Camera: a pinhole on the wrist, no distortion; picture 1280 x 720 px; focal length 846.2 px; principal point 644.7 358.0 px. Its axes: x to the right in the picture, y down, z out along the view. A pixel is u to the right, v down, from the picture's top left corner.
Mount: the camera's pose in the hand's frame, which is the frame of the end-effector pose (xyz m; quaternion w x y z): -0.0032 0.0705 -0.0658 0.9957 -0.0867 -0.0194 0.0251
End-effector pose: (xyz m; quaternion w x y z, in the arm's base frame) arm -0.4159 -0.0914 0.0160 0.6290 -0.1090 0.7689 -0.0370
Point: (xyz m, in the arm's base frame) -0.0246 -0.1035 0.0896
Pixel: outside the picture
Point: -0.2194 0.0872 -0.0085
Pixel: 545.7 466.7
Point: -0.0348 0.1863 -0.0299
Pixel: 545.5 499.3
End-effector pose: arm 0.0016 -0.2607 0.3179 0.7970 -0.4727 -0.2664 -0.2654
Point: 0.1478 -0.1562 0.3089
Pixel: 1212.9 658.9
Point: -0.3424 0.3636 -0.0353
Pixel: outside the picture
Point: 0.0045 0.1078 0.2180
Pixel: 409.6 551.5
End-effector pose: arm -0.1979 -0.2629 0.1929 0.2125 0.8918 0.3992 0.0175
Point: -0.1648 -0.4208 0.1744
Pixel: 218.6 449.3
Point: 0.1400 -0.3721 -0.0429
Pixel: 1086.6 488.0
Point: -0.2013 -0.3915 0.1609
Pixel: 148.6 179.5
